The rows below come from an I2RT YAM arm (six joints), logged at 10 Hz.
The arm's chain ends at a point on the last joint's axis. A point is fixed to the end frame.
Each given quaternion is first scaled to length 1.
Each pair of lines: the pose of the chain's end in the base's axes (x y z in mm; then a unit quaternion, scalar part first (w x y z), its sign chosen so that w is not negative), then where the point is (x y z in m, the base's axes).
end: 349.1 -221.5 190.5 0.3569 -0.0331 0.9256 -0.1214
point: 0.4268 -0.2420 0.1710
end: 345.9 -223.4 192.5 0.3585 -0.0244 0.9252 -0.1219
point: 0.4234 -0.2450 0.1733
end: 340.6 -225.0 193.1 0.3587 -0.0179 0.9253 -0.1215
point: 0.4178 -0.2474 0.1740
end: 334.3 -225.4 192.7 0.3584 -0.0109 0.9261 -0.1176
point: 0.4113 -0.2483 0.1733
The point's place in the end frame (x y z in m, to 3 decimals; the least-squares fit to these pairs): -0.042 -0.013 0.070
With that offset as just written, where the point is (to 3 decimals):
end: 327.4 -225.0 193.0 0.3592 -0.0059 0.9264 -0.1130
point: 0.404 -0.248 0.174
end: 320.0 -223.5 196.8 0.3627 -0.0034 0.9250 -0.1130
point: 0.397 -0.247 0.178
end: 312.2 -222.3 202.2 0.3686 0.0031 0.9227 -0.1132
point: 0.389 -0.246 0.184
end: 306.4 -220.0 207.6 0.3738 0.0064 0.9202 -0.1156
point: 0.383 -0.245 0.191
